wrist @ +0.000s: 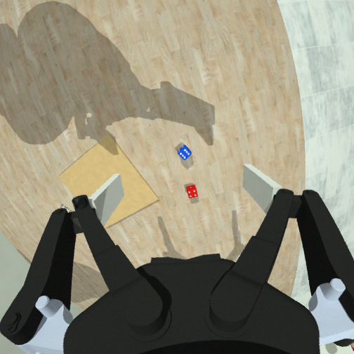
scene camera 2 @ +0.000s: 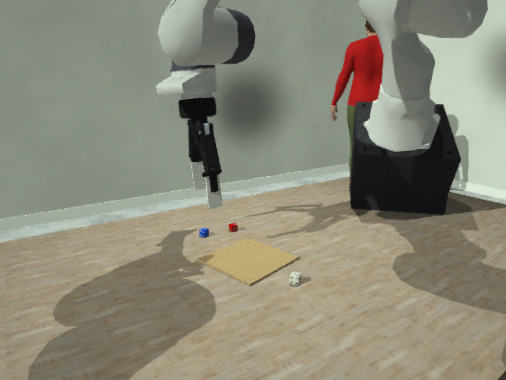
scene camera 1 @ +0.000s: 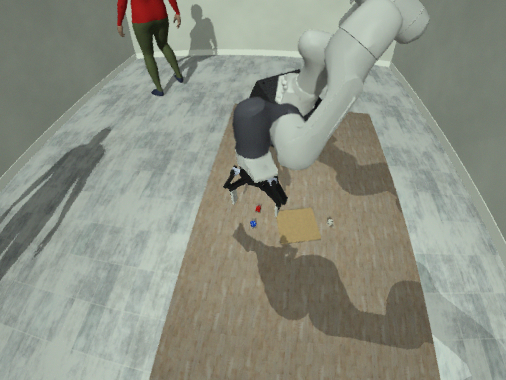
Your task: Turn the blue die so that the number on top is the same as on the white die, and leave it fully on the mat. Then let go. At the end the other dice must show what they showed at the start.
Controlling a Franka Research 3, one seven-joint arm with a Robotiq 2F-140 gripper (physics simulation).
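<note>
The blue die [scene camera 1: 253, 224] [scene camera 2: 204, 232] [wrist: 184, 152] lies on the wood floor, off the mat [scene camera 1: 300, 226] [scene camera 2: 249, 261] [wrist: 132, 187]. Its upper face shows several white pips in the wrist view. The red die [scene camera 1: 258, 208] [scene camera 2: 233, 227] [wrist: 192, 191] lies near it. The white die [scene camera 1: 330, 222] [scene camera 2: 295, 279] is beside the mat's opposite side, mostly hidden behind a finger in the wrist view; its top number is too small to read surely. My gripper [scene camera 1: 255, 209] [scene camera 2: 206, 197] [wrist: 182, 179] is open and empty, above the floor near the red and blue dice, touching neither.
The arm's black base block [scene camera 2: 402, 182] stands at the back. A person in a red top [scene camera 1: 149, 11] [scene camera 2: 366, 70] stands beyond it. Shadows of the arm fall across the floor and one corner of the mat.
</note>
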